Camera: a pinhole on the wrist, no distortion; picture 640 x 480 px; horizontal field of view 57.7 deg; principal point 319.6 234.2 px. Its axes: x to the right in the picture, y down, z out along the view. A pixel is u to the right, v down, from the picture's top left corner.
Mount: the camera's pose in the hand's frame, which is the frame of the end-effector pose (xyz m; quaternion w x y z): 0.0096 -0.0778 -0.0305 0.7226 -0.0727 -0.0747 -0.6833
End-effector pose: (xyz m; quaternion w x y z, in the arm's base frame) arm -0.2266 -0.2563 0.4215 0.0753 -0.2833 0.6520 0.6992
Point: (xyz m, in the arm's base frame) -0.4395 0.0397 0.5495
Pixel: 91.6 286.9
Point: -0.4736 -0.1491 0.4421
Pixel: outside the picture
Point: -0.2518 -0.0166 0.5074
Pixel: 161.8 57.0
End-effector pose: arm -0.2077 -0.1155 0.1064 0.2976 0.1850 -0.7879 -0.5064
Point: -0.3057 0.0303 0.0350
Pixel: 246.7 135.5
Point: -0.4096 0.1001 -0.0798
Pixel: 444.2 171.8
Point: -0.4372 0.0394 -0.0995
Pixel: 526.7 251.7
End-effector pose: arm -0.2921 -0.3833 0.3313 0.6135 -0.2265 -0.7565 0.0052
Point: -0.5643 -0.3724 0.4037
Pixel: 512.5 456.3
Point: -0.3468 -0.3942 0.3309
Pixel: 102.4 212.0
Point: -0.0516 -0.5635 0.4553
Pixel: behind the camera
